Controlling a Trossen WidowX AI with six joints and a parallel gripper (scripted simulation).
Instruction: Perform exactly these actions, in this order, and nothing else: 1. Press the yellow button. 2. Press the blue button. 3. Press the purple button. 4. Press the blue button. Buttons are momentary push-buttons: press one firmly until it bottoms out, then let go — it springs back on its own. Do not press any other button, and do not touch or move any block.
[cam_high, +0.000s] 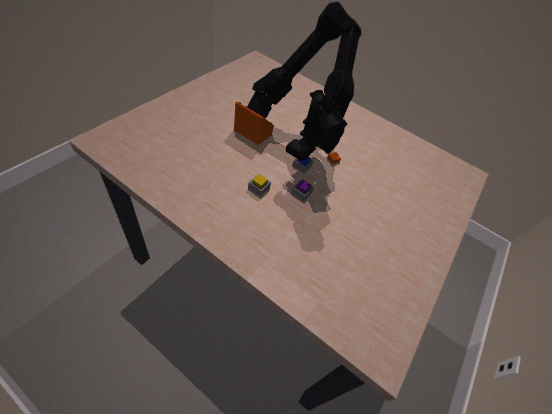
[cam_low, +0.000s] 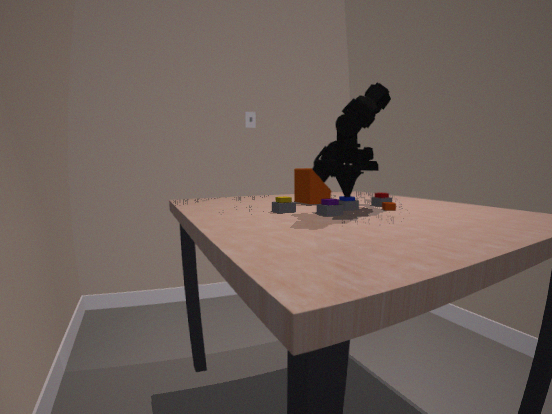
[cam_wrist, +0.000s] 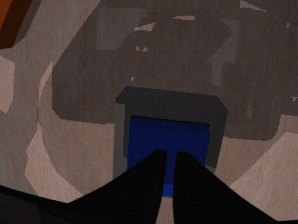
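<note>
The blue button lies 10 mm below my gripper tip. From my gripper tip the other things lie so: purple button (50 mm ahead, 110 mm to the right); red button (10 mm behind, 160 mm to the left); small orange block (70 mm ahead, 90 mm to the left, 30 mm below).
</note>
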